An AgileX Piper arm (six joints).
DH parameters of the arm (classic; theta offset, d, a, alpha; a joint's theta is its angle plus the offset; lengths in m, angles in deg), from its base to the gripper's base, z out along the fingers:
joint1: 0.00 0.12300 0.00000 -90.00
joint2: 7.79 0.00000 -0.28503 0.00
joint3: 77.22 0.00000 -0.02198 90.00
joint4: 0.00 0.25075 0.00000 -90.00
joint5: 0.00 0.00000 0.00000 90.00
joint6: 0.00 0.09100 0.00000 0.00
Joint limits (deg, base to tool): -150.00..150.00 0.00..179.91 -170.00..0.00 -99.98..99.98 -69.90..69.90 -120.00..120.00
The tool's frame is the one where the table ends.
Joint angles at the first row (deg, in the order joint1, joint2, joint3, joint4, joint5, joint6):
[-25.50, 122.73, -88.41, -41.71, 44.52, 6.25]
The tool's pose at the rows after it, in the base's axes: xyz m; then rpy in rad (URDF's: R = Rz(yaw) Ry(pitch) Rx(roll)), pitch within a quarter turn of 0, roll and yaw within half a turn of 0:
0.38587 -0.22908 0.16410 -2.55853 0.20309 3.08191
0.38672 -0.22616 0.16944 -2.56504 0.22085 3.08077
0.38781 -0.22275 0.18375 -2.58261 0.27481 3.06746
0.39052 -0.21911 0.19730 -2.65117 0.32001 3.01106
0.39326 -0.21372 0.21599 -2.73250 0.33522 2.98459
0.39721 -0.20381 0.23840 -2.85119 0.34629 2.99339
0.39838 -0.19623 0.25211 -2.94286 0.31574 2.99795
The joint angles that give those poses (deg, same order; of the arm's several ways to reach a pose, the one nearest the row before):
[-25.50, 122.38, -88.41, -39.65, 44.46, 6.30]
[-25.21, 121.64, -88.41, -38.85, 44.35, 6.24]
[-25.04, 119.86, -88.75, -36.73, 43.83, 6.24]
[-25.04, 118.89, -90.81, -30.88, 45.38, 4.87]
[-25.04, 117.80, -94.02, -23.38, 48.87, 0.00]
[-25.04, 116.71, -98.15, -13.06, 53.57, -7.96]
[-25.04, 116.71, -101.93, -6.70, 59.87, -12.66]

